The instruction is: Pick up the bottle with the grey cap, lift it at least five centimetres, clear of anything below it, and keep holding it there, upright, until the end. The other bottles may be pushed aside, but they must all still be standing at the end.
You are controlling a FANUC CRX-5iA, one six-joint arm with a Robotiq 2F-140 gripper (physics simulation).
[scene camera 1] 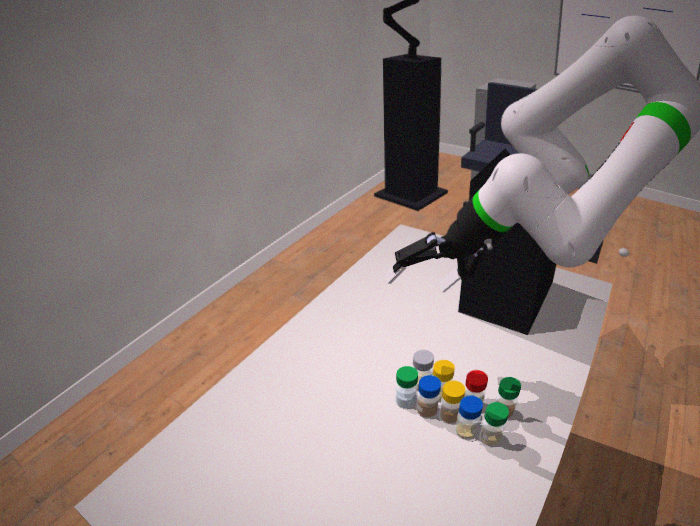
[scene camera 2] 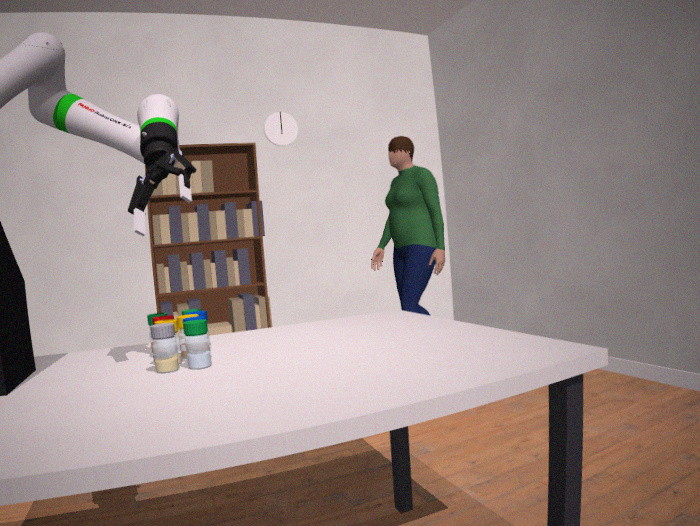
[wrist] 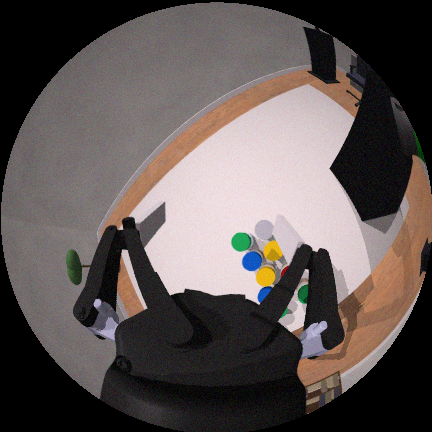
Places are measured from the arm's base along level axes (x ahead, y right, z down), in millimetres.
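Pixels of known places: gripper, fingertip midpoint: (scene camera 1: 416, 282) (scene camera 2: 162, 216) (wrist: 219, 217).
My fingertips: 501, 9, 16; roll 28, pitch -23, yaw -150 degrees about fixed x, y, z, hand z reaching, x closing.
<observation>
Ahead of a thing's pixels: the offset from my fingertips to its top centre, as dx, dy, dz. Level surfaces: height alone.
The bottle with the grey cap {-26, -18, +238} (scene camera 1: 423, 360) (scene camera 2: 165, 346) (wrist: 264, 229) stands upright at a corner of the bottle group. A green-capped bottle {+48, -21, +238} (scene camera 1: 406, 377) (scene camera 2: 196, 343) (wrist: 241, 242) stands beside it, and a yellow-capped bottle {-26, -81, +238} (scene camera 1: 443, 371) (wrist: 273, 250) is close on another side. A blue-capped bottle {+41, -84, +238} (scene camera 1: 429, 387) (wrist: 251, 261) is also near. In scene camera 1 the grey-capped bottle's body is mostly hidden. My gripper (scene camera 1: 424, 279) (scene camera 2: 162, 206) (wrist: 219, 217) is wide open and empty, tilted, high above the table. In the wrist view the grey cap shows between the fingers, nearer the right pad.
Several more bottles stand in the group, including a red-capped one {-45, -168, +238} (scene camera 1: 476, 381) and a dark green-capped one {-74, -247, +238} (scene camera 1: 509, 388) at its side. All stand on the white table {dz +343} (scene camera 1: 254, 424) (scene camera 2: 396, 384) (wrist: 210, 190). A black pedestal (scene camera 1: 500, 294) (scene camera 2: 14, 333) (wrist: 375, 165) rises beyond the group.
</observation>
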